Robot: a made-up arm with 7 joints.
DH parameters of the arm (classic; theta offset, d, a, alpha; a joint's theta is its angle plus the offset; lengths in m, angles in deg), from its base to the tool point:
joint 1: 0 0.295 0 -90
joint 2: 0 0 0 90
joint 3: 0 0.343 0.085 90
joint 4: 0 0 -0.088 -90
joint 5: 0 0.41 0 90
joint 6: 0 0 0.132 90
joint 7: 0 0 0 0
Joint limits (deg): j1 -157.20..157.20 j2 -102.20..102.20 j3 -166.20..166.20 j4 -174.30..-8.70 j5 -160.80..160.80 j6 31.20..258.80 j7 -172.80..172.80
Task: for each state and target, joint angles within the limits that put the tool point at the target. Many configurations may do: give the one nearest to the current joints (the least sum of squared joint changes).
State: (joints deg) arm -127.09 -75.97 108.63 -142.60 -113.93 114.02 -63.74
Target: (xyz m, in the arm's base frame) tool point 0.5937 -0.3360 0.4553
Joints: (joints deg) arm -142.39 -64.15 85.08 -101.84 -111.83 101.94 -63.74
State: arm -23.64 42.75 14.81 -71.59 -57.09 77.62 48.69
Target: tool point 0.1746 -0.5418 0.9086
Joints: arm -54.67 3.95 -14.57 -62.04 -58.67 69.40 48.69
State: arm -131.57 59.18 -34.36 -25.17 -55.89 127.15 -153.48
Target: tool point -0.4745 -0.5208 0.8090
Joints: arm -134.09 46.99 -34.46 -14.43 -55.44 135.01 -153.48
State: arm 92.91 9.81 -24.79 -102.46 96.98 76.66 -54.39
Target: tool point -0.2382 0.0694 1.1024
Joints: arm 112.14 -25.84 16.83 -64.53 100.50 70.13 -54.39
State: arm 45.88 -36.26 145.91 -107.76 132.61 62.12 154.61
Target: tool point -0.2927 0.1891 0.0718
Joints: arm 34.00 -34.44 122.76 -156.88 130.99 73.85 154.61
